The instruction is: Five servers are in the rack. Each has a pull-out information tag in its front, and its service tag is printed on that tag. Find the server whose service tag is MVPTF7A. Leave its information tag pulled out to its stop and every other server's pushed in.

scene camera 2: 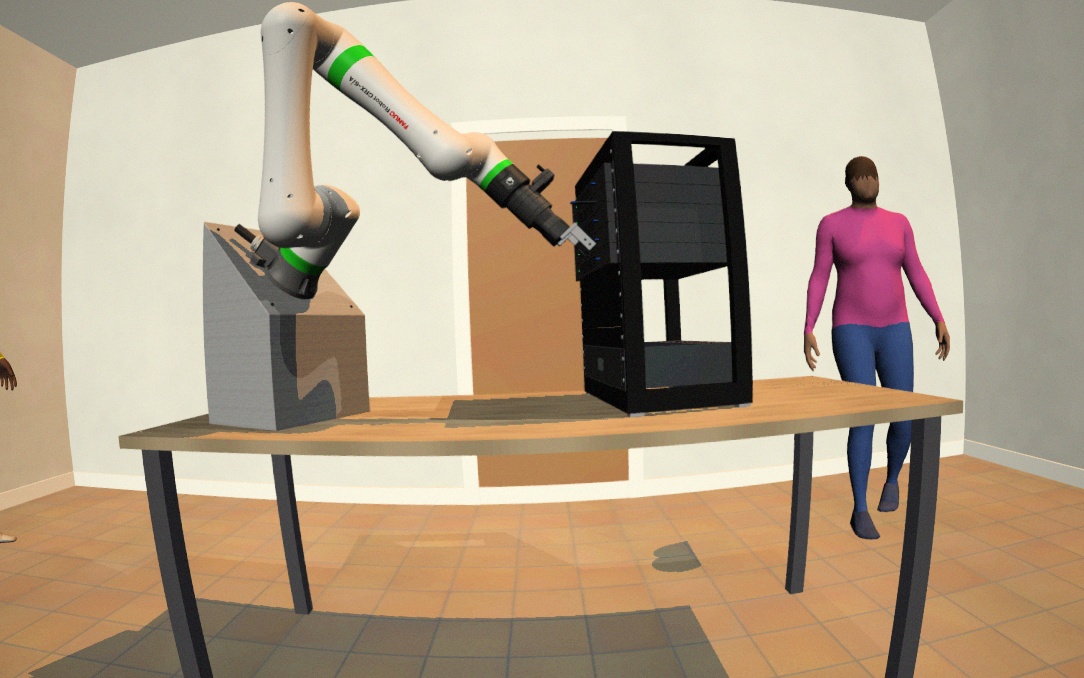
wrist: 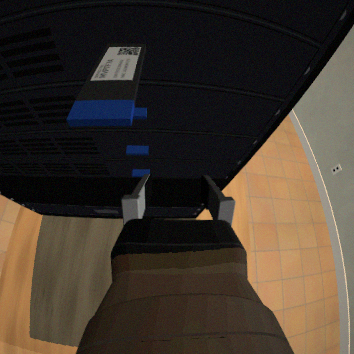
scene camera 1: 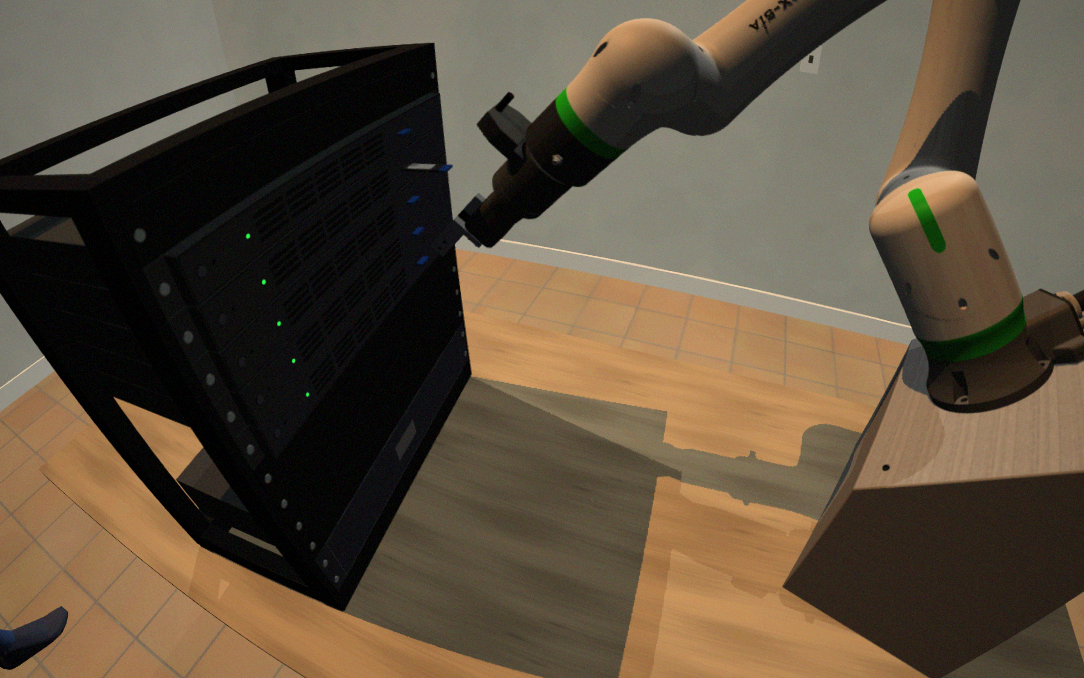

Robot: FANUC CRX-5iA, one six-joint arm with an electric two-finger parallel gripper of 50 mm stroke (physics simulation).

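Places are measured from the arm's base along level axes (x ahead, y left, z up), in centimetres.
Pixels of known places: gripper, between the fingertips: (scene camera 2: pixel 590 250) (wrist: pixel 175 184) (scene camera 1: pixel 447 238); arm's base, origin of its link: (scene camera 2: pixel 289 279) (scene camera 1: pixel 988 376).
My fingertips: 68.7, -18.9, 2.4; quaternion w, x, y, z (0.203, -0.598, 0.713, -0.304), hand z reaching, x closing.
For each thing: its top centre in the pictures, then the offset to it from my fingertips, as dx, dy, dz.
- top tag, centre of its top: (scene camera 1: pixel 403 131) +2.7, +3.5, +16.4
- third tag, centre of its top: (wrist: pixel 131 110) (scene camera 1: pixel 413 199) +2.7, +3.5, +7.5
- fourth tag, centre of its top: (wrist: pixel 136 148) (scene camera 1: pixel 417 230) +2.7, +3.5, +3.0
- bottom tag, centre of its top: (wrist: pixel 140 172) (scene camera 1: pixel 422 260) +2.7, +3.5, -1.4
The black rack (scene camera 1: pixel 267 127) (scene camera 2: pixel 740 271) (wrist: pixel 75 192) holds the five servers. The second server from the top has its information tag (scene camera 1: pixel 427 167) (wrist: pixel 117 75) pulled out, with a white label and a blue end. In the wrist view its small, rotated print looks like MVPTF7A. The blue ends of the top tag (scene camera 1: pixel 404 131), third tag (scene camera 1: pixel 413 199) (wrist: pixel 140 113), fourth tag (scene camera 1: pixel 418 231) (wrist: pixel 137 149) and bottom tag (scene camera 1: pixel 422 259) (wrist: pixel 141 172) sit close to the fronts. My gripper (scene camera 1: pixel 442 249) (scene camera 2: pixel 591 243) (wrist: pixel 175 184) is open and empty, tilted down, near the lower tags and below the pulled-out one.
The rack stands on the wooden table (scene camera 1: pixel 559 359) (scene camera 2: pixel 519 441), facing the arm's pedestal (scene camera 1: pixel 943 559) (scene camera 2: pixel 239 351). A person (scene camera 2: pixel 867 263) in a pink top stands behind the rack. Open rack frame bars surround the servers. A wall with a socket (wrist: pixel 336 169) lies off to the right in the wrist view.
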